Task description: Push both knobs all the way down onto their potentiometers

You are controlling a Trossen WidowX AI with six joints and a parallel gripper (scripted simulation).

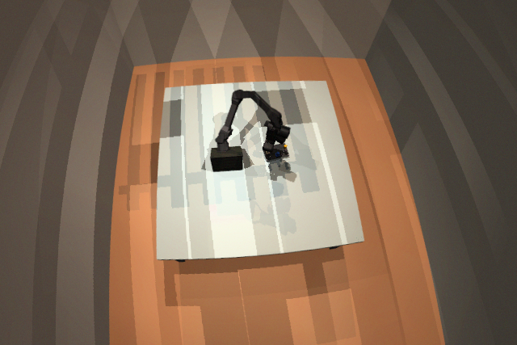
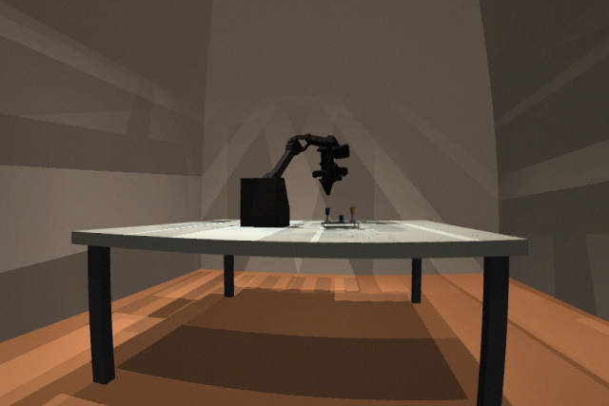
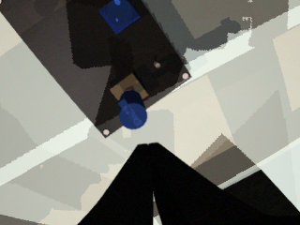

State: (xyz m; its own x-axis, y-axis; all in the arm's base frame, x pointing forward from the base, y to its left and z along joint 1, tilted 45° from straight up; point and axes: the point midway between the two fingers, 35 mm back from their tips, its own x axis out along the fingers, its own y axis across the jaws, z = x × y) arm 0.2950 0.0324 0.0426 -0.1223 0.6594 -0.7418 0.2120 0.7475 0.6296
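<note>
My gripper tip is 7 cm above the blue knob. The rest, counted from my gripper tip: orange knob: 10 cm ahead, 7 cm below, 3 cm to the left.
</note>
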